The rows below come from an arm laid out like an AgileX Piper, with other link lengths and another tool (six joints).
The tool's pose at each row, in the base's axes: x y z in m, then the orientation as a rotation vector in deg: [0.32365, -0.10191, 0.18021, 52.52, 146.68, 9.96]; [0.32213, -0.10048, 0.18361, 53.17, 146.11, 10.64]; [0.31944, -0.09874, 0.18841, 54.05, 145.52, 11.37]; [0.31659, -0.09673, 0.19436, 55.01, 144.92, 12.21]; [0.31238, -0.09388, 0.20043, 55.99, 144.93, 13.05]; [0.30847, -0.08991, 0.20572, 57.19, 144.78, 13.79]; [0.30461, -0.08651, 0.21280, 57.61, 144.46, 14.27]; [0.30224, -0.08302, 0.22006, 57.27, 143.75, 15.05]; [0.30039, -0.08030, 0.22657, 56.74, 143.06, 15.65]
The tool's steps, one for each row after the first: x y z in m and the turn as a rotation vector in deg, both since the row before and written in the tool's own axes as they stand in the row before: [0.00081, 0.00108, -0.00375, -0.46, -0.17, 0.65]; [0.00134, 0.00102, -0.00552, -0.43, -0.11, 0.82]; [0.00124, 0.00147, -0.00662, -0.49, -0.06, 0.90]; [0.00269, 0.00136, -0.00732, -0.27, 0.49, 0.80]; [0.00357, 0.00214, -0.00646, -0.20, 0.38, 0.96]; [0.00267, 0.00226, -0.00802, -0.30, -0.03, 0.42]; [0.00172, 0.00332, -0.00752, -0.83, -0.44, 0.02]; [0.00103, 0.00295, -0.00659, -0.76, -0.52, -0.14]
